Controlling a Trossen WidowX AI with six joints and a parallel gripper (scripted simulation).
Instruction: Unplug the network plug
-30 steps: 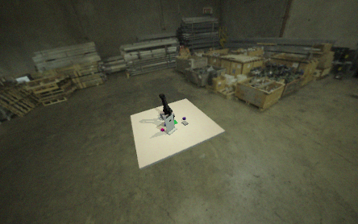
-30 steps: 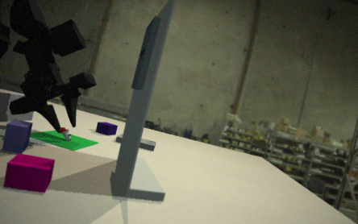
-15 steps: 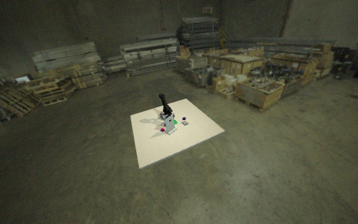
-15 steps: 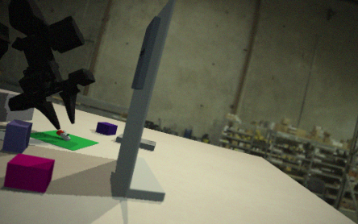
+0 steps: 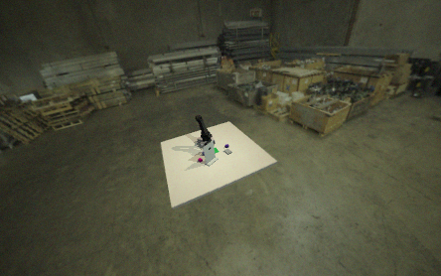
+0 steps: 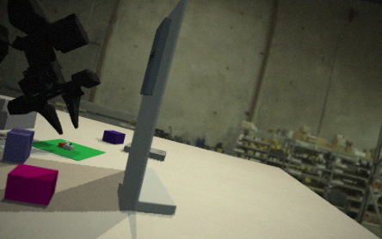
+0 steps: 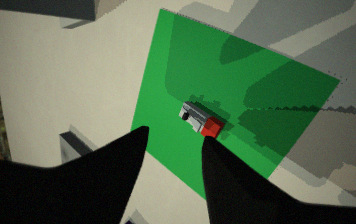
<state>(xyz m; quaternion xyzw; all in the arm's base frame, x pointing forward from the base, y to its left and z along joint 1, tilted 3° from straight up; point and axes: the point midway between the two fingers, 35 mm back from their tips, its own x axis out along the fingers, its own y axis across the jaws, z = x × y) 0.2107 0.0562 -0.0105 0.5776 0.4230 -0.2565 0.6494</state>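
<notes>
Right now the network plug is 3 cm below my gripper tip. From my gripper tip the other things lie so: green marked square: 1 cm ahead, 4 cm below; blue-violet block: 1 cm ahead, 14 cm to the right, 1 cm below; dark purple block: 21 cm to the left, 2 cm below.
</notes>
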